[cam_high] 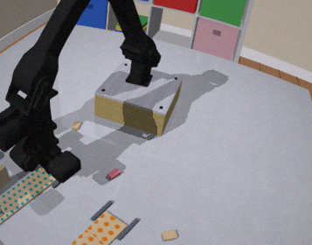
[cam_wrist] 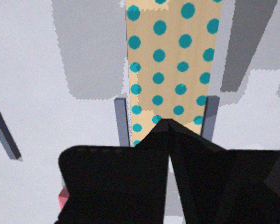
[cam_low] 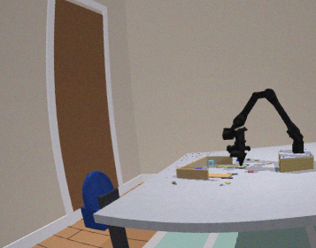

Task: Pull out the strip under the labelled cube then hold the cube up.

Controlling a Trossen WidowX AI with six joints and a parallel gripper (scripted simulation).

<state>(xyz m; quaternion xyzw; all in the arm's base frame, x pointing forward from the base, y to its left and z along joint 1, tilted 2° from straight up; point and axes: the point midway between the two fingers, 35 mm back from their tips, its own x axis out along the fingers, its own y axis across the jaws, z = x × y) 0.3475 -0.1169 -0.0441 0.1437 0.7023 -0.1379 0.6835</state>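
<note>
Right now my gripper tip is 90 mm short of the dotted strip and 40 mm to the left of it. Also, from my gripper tip: pink block (60 mm behind, 140 mm to the left); then teal cube (190 mm ahead, 90 mm to the right, 10 mm above).
</note>
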